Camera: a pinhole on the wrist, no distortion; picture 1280 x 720 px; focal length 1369.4 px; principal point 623.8 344.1 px. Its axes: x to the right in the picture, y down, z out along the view. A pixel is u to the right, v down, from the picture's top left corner.
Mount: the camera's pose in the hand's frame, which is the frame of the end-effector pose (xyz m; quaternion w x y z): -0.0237 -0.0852 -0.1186 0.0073 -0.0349 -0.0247 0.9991
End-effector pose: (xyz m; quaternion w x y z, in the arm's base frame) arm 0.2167 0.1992 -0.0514 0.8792 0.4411 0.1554 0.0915
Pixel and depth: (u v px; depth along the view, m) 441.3 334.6 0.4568
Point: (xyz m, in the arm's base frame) 0.3446 -0.1166 0.0547
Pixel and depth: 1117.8 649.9 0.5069
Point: 0.1250 -0.2790 0.0256
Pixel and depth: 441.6 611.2 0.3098
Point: 0.2830 -0.0401 -0.0733
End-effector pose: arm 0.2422 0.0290 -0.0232 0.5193 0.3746 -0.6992 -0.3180
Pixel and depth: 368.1 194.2 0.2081
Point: 0.1670 -0.0044 -0.1078
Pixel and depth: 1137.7 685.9 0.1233
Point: 0.2803 0.0337 -0.1626
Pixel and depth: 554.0 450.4 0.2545
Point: 0.1401 0.0004 -0.1702
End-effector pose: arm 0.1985 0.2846 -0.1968 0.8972 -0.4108 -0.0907 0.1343
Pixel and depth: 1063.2 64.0 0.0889
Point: 0.1637 0.1997 -0.1659
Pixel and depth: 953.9 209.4 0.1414
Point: 0.1419 0.2294 -0.1279
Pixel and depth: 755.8 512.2 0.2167
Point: 0.1361 0.2566 -0.0460
